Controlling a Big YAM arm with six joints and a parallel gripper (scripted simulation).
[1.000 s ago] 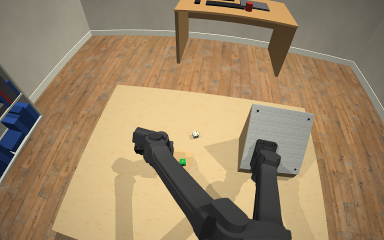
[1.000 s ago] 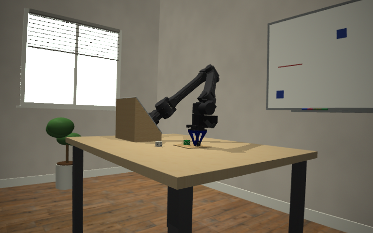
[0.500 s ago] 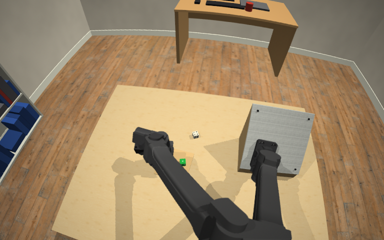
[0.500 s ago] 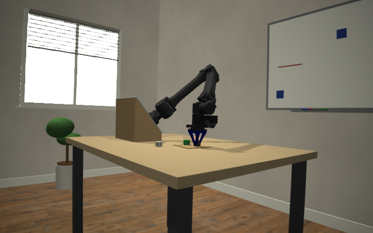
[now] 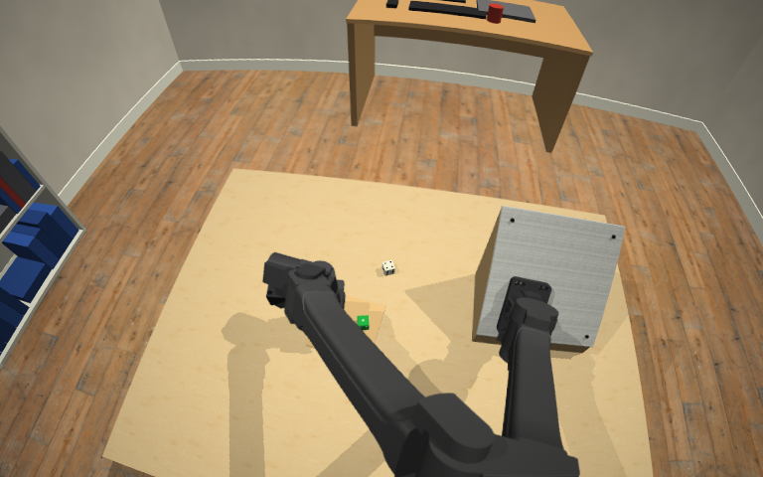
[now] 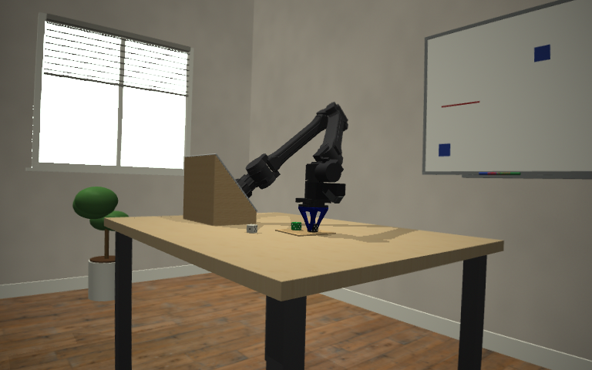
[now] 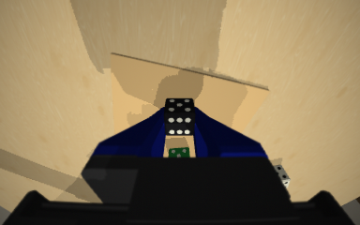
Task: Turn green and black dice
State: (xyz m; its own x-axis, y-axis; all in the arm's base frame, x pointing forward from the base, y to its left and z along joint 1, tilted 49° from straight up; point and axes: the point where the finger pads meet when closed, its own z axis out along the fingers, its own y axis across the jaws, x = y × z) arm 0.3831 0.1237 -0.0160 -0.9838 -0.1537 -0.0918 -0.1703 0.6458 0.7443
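My hand is right at the black die. From my hand the other things lie so: tan mat 30 mm behind, 20 mm below; white die 90 mm behind, 160 mm to the right, 10 mm below; green die 70 mm behind, 10 mm to the right.
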